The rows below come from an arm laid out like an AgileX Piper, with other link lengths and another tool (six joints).
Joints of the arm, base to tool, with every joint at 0 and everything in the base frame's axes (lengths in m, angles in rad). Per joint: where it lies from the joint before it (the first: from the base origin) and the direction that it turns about. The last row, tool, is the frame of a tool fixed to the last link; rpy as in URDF.
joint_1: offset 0 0 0.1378 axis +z
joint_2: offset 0 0 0 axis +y
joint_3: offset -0.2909 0 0.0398 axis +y
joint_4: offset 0.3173 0 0.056 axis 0.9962 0 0.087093
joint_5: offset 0 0 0 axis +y
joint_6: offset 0.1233 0 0.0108 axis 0.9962 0 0.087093
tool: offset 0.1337 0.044 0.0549 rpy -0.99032 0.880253 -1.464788
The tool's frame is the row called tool.
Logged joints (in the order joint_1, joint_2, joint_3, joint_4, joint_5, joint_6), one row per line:
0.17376 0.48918 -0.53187 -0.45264 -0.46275 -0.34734
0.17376 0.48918 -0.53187 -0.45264 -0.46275 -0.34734
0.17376 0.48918 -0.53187 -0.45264 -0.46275 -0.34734
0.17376 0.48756 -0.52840 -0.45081 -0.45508 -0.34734
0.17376 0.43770 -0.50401 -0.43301 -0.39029 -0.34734
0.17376 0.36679 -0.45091 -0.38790 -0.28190 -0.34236
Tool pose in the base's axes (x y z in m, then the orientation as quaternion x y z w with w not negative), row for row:
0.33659 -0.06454 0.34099 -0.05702 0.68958 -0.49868 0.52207
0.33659 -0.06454 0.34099 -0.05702 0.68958 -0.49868 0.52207
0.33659 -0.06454 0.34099 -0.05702 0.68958 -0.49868 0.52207
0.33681 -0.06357 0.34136 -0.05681 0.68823 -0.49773 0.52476
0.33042 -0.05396 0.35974 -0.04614 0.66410 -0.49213 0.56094
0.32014 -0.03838 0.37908 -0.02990 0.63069 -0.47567 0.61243
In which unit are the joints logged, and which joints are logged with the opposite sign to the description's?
The joints are logged in radians. Opposite sign: joint_1, joint_5, joint_6.
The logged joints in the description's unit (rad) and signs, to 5 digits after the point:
-0.17376 0.48918 -0.53187 -0.45264 0.46275 0.34734
-0.17376 0.48918 -0.53187 -0.45264 0.46275 0.34734
-0.17376 0.48918 -0.53187 -0.45264 0.46275 0.34734
-0.17376 0.48756 -0.52840 -0.45081 0.45508 0.34734
-0.17376 0.43770 -0.50401 -0.43301 0.39029 0.34734
-0.17376 0.36679 -0.45091 -0.38790 0.28190 0.34236

